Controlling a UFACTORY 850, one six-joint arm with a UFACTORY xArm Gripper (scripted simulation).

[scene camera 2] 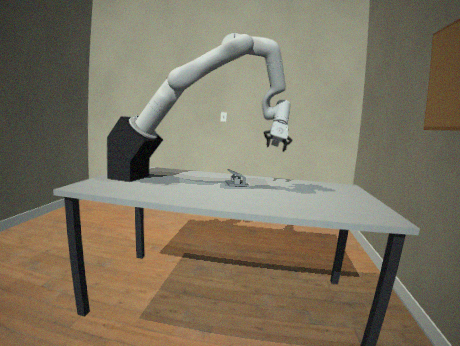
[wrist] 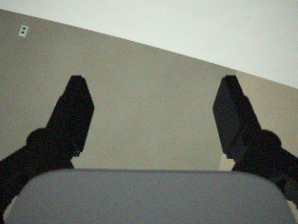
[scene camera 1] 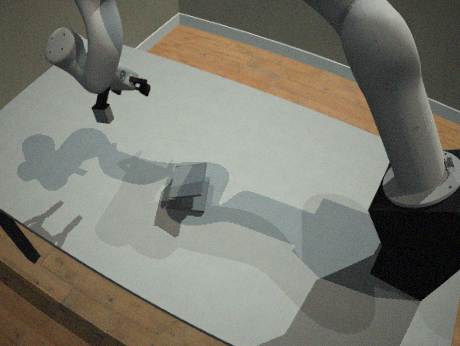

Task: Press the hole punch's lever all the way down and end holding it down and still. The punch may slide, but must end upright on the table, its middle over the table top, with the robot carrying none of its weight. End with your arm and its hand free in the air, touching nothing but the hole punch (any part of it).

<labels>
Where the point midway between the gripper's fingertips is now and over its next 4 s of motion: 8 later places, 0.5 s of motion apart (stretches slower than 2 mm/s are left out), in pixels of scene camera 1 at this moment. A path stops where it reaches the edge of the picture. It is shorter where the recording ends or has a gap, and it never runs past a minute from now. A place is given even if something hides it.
My gripper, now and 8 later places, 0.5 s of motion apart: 134,90; 140,102; 153,122; 178,146; 198,159; 199,162; 199,165; 199,170; 199,175
</labels>
